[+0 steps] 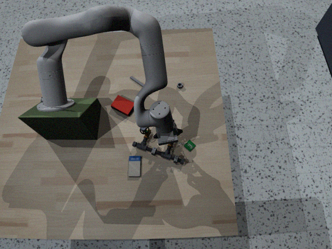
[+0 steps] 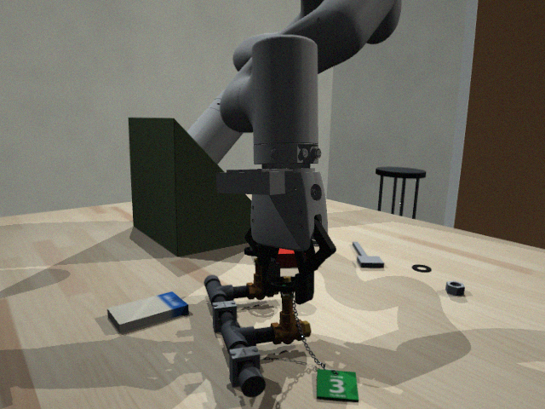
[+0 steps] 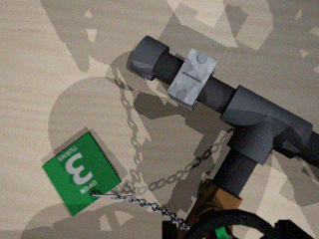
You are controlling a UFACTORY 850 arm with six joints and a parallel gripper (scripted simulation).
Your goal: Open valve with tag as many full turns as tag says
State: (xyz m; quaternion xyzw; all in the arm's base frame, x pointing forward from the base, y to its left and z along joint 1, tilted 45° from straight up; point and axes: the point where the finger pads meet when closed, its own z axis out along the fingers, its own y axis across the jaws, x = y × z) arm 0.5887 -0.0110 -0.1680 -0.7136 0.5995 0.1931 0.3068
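The green tag is 10 cm ahead of my hand and 9 cm below it. Round my hand: red block: 28 cm behind, 22 cm to the left, 8 cm below; then grey-and-blue block: 18 cm behind, 13 cm to the right, 8 cm below; then grey bar tool: 18 cm behind, 37 cm to the left, 9 cm below.
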